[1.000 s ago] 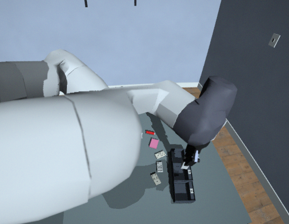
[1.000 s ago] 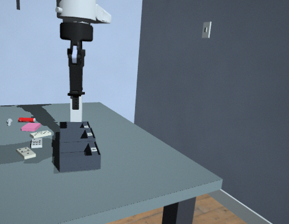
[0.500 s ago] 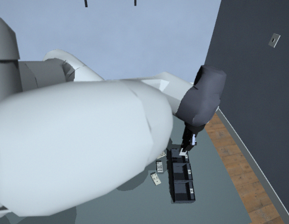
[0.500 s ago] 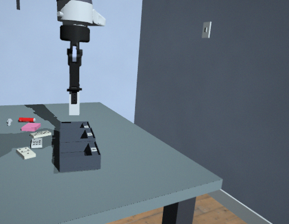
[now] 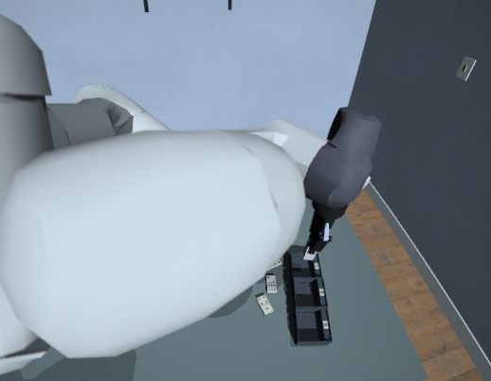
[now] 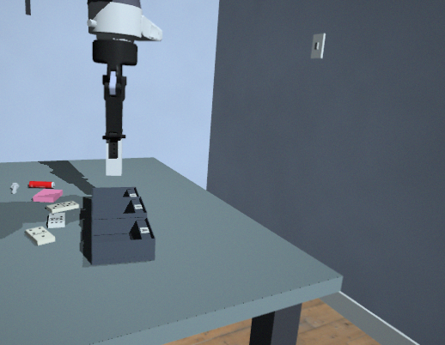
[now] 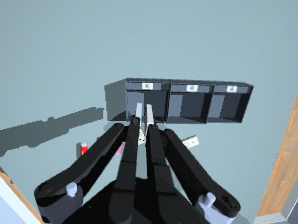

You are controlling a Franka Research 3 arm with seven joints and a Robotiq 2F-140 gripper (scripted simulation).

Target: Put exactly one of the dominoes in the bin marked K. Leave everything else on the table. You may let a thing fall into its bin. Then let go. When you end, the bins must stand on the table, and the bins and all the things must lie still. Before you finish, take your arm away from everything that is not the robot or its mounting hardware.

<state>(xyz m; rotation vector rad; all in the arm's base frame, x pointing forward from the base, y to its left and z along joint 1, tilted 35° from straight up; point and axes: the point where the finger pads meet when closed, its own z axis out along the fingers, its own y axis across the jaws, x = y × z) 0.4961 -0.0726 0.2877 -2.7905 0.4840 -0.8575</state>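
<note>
My gripper is now 100 mm past the flat pink piece, 100 mm to the right of it and 100 mm above it. From my hand the other things lie so: white bolt 160 mm behind, 170 mm to the left, 100 mm below; small red thing 110 mm behind, 170 mm to the left, 90 mm below.
</note>
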